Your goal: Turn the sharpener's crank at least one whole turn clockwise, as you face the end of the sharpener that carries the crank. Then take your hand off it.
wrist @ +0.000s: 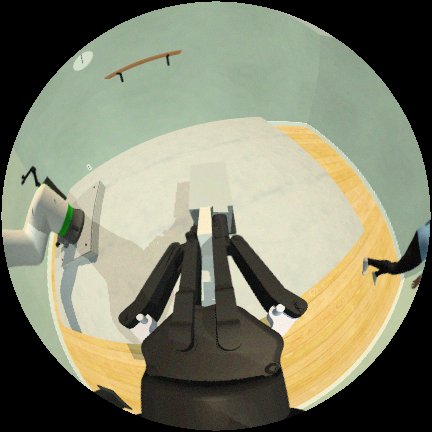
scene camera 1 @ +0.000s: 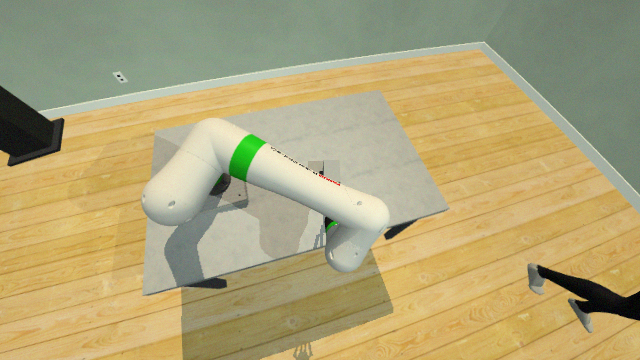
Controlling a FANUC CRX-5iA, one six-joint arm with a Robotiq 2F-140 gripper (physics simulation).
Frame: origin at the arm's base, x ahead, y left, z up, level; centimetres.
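Seen in the pictures: gripper, between the fingertips: (wrist: 205, 215); arm's base, origin of its link: (wrist: 75, 226).
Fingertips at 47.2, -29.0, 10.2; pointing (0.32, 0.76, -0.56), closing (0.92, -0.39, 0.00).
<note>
Offsets run from my fingertips to a thing's top centre, as dx, dy, dz. "*": to the spot under its first point. Level surfaces: height alone.
The sharpener {* +4.2, +7.9, -1.0} (scene camera 1: 331, 168) (wrist: 210, 182) is a pale grey box standing on the table {dz -13.8} (scene camera 1: 370, 130) (wrist: 295, 200). In the wrist view its crank end faces my gripper. The dark crank handle {* +1.4, -2.1, +0.9} (wrist: 220, 219) appears just beyond my right finger and partly merges with it in the picture; the crank arm is mostly hidden. My gripper (wrist: 205, 215) is shut and empty, its tips close in front of the sharpener's crank end. Whether they touch the crank cannot be told. In the scene view my arm hides the gripper and the crank.
My arm's base plate (scene camera 1: 235, 195) (wrist: 98, 220) sits on the table, left of the sharpener. My arm (scene camera 1: 300, 175) spans above the table. A person's legs (scene camera 1: 590, 290) (wrist: 392, 265) show at the right, away from the table. A dark post (scene camera 1: 22, 125) stands at the left.
</note>
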